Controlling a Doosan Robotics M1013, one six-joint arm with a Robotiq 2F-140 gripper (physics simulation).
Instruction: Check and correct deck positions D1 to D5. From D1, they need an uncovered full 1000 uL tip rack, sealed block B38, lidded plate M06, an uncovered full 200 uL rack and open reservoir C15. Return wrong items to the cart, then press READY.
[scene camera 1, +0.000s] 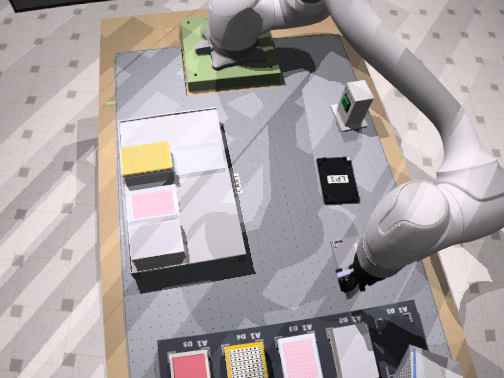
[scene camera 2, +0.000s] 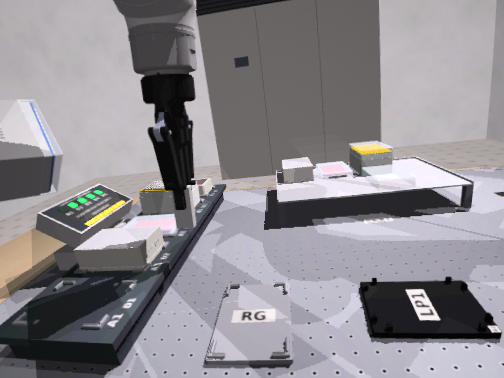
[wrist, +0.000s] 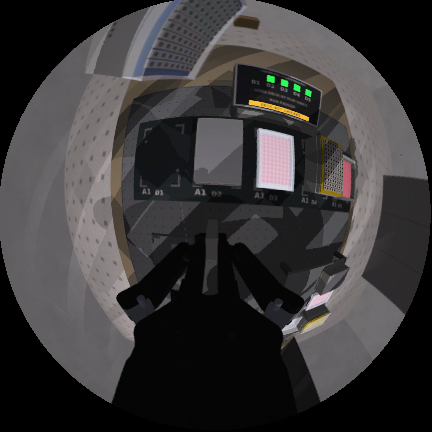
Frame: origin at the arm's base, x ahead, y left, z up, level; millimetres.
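Where they show: gripper, between the fingertips: (scene camera 1: 346, 293) (scene camera 2: 186, 226) (wrist: 212, 227); arm's base, origin of its link: (scene camera 1: 233, 46).
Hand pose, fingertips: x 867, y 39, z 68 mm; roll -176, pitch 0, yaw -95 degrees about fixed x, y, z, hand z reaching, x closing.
Things, the pixels of their top centre, and the offset from my fingertips. "spot": a spot on its surface instead.
- blue-edged 1000 uL tip rack, a spot on its surface: (wrist: 187, 37) spot: dz +156, dx +192, dy +1 mm
- D1, a spot on its surface: (scene camera 2: 75, 305) (wrist: 157, 154) spot: dz -57, dx +152, dy +108 mm
- grey-white block, centre of its top: (wrist: 218, 148) (scene camera 2: 118, 237) (scene camera 1: 356, 352) dz -16, dx +134, dy -21 mm
- yellow-edged rack, centre of its top: (scene camera 1: 248, 373) (wrist: 335, 165) (scene camera 2: 167, 183) dz +13, dx +108, dy -268 mm
- red reservoir, centre of its top: (scene camera 2: 187, 183) (wrist: 349, 178) dz -26, dx +89, dy -390 mm
- cart, centre of its top: (scene camera 1: 176, 181) (scene camera 2: 357, 174) (wrist: 302, 310) dz -41, dx -400, dy -319 mm
- yellow rack, centre of its top: (scene camera 1: 145, 155) (scene camera 2: 369, 145) (wrist: 315, 323) dz +23, dx -458, dy -382 mm
- pale block, centre of its top: (scene camera 1: 155, 238) (scene camera 2: 296, 162) (wrist: 335, 281) dz -5, dx -243, dy -398 mm
- panel, a spot on its surface: (wrist: 277, 95) (scene camera 2: 92, 208) spot: dz +5, dx +250, dy -147 mm
- LP1, centre of its top: (scene camera 2: 422, 297) (scene camera 1: 338, 177) dz -87, dx -327, dy +129 mm
- RG, centre of its top: (scene camera 2: 253, 312) (scene camera 1: 361, 253) (wrist: 175, 254) dz -93, dx -100, dy +112 mm
The blue-edged 1000 uL tip rack (scene camera 1: 417, 367) (scene camera 2: 30, 145) (wrist: 187, 37) is tilted in mid-air, off the deck (scene camera 1: 164, 352) (scene camera 2: 60, 347) (wrist: 249, 167) and apart from the gripper. D1 (scene camera 1: 395, 327) (scene camera 2: 75, 305) (wrist: 162, 157) is bare. A grey-white block (scene camera 1: 354, 352) (scene camera 2: 117, 247) (wrist: 218, 152) is at D2, a pink plate (scene camera 1: 300, 357) (scene camera 2: 150, 224) (wrist: 275, 160) at D3, a yellow-edged rack (scene camera 1: 246, 362) (scene camera 2: 154, 200) (wrist: 332, 167) at D4, a red reservoir (scene camera 1: 190, 367) (wrist: 347, 177) at D5. Labels B38, M06 and C15 are unreadable. My gripper (scene camera 1: 350, 290) (scene camera 2: 184, 205) (wrist: 212, 227) is shut and empty, above the table on the deck's cart-facing side.
The cart (scene camera 1: 205, 215) (scene camera 2: 430, 176) holds a yellow rack (scene camera 1: 146, 157) (scene camera 2: 371, 155), a pink plate (scene camera 1: 153, 204) (scene camera 2: 334, 170) and a pale block (scene camera 1: 156, 240) (scene camera 2: 297, 170). The panel (scene camera 2: 85, 210) (wrist: 277, 95) shows green at D2 to D5, dark at D1. LP1 (scene camera 1: 338, 187) (scene camera 2: 430, 307) and RG (scene camera 2: 252, 327) lie nearby.
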